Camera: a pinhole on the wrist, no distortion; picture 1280 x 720 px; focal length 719.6 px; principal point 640.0 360.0 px. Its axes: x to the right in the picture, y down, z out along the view. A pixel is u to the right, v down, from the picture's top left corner.
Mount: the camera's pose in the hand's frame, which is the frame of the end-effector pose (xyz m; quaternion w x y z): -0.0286 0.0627 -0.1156 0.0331 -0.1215 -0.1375 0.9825
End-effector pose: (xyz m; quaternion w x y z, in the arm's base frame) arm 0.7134 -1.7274 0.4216 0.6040 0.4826 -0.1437 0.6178
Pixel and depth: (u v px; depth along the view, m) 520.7 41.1 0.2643
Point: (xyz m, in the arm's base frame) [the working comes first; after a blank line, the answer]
In the camera's frame: -0.0438 -0.1171 0.2643

0.6875 -1.9118 0.5114
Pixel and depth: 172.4 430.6 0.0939
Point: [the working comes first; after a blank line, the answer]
In the camera's frame: -0.0610 0.0092 0.0939

0.6872 -1.7159 0.4282
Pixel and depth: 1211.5 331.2 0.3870
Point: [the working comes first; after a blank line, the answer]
In the camera's frame: 0.3074 -0.0155 0.3870

0.7011 -2.1212 0.1879
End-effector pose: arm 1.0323 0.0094 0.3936 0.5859 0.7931 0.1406 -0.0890
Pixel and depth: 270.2 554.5 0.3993
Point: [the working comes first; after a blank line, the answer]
In the camera's frame: -0.2052 0.1079 0.3993

1.0485 -0.1986 0.1415
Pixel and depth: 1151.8 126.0 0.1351
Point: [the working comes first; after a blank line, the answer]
In the camera's frame: 0.0961 -0.0439 0.1351

0.9129 -0.0310 0.5118
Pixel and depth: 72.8 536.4 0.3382
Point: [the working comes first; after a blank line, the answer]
In the camera's frame: -0.2666 0.0829 0.3382

1.1299 -0.1646 0.1598
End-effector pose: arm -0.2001 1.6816 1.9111 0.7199 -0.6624 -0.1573 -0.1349
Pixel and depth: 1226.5 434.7 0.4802
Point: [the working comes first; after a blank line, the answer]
In the camera's frame: 0.3914 0.0498 0.4802

-0.7230 1.8955 1.7798
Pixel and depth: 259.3 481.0 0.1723
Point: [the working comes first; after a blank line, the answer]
In the camera's frame: -0.0912 0.0290 0.1723

-0.1960 1.7379 1.9394
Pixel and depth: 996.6 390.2 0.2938
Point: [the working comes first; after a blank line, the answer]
In the camera's frame: 0.1456 0.0123 0.2938

-0.4326 1.7982 1.8324
